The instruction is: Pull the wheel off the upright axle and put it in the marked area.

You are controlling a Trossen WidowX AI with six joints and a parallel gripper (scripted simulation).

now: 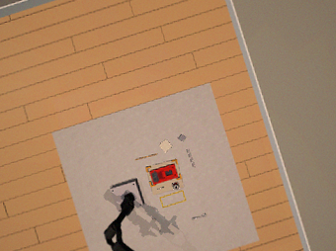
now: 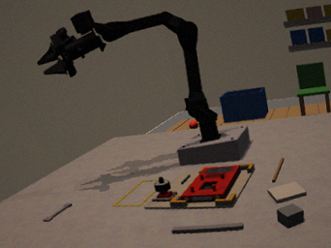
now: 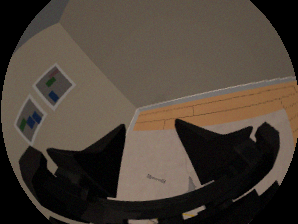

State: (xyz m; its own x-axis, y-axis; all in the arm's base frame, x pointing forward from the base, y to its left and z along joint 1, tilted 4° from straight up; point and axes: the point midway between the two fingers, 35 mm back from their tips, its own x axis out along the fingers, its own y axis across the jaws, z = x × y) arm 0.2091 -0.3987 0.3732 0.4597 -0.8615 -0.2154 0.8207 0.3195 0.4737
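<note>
Right now my gripper tip is 38 cm to the right of the dark wheel, 37 cm above it and 14 cm short of it. Round my gripper tip: pencil-like stick (68 cm to the left, 40 cm below, 1 cm ahead); beige tile (70 cm to the left, 40 cm below, 18 cm ahead); grey cube (71 cm to the left, 39 cm below, 33 cm ahead).
</note>
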